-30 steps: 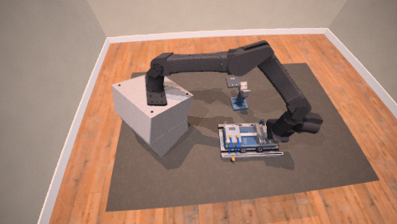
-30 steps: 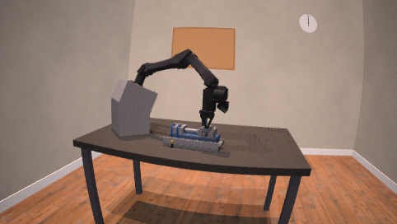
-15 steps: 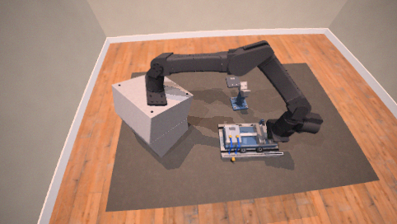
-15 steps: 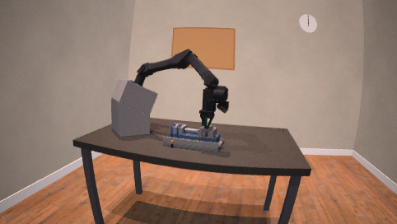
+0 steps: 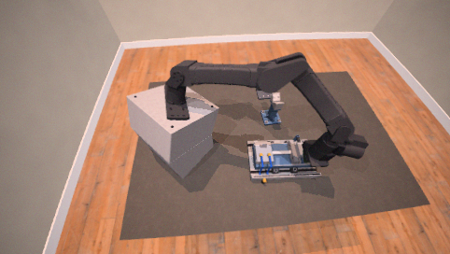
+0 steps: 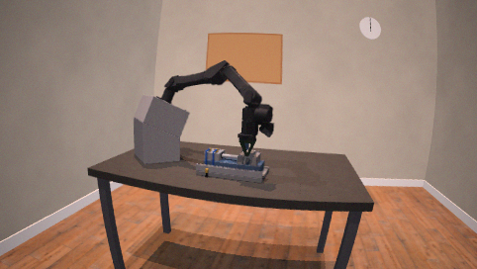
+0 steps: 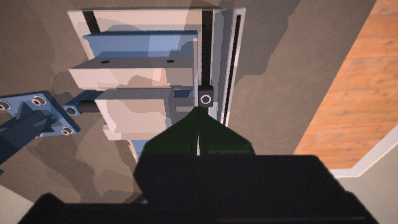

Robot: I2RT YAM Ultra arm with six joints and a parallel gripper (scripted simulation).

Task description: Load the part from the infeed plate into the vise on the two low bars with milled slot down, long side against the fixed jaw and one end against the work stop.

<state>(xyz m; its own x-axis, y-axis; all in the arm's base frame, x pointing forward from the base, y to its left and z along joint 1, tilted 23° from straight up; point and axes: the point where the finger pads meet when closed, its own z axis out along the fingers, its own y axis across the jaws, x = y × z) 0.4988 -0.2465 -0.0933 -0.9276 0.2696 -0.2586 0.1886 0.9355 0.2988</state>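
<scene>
My gripper is now 1 cm short of the part, 5 cm to the right of it and 2 cm above it. The rest, counted from my hand: moving jaw 2 cm behind, 6 cm to the left, 3 cm below; then fixed jaw 4 cm ahead, 5 cm to the left, 3 cm below; then work stop 2 cm ahead, 10 cm to the left, 2 cm below.
</scene>
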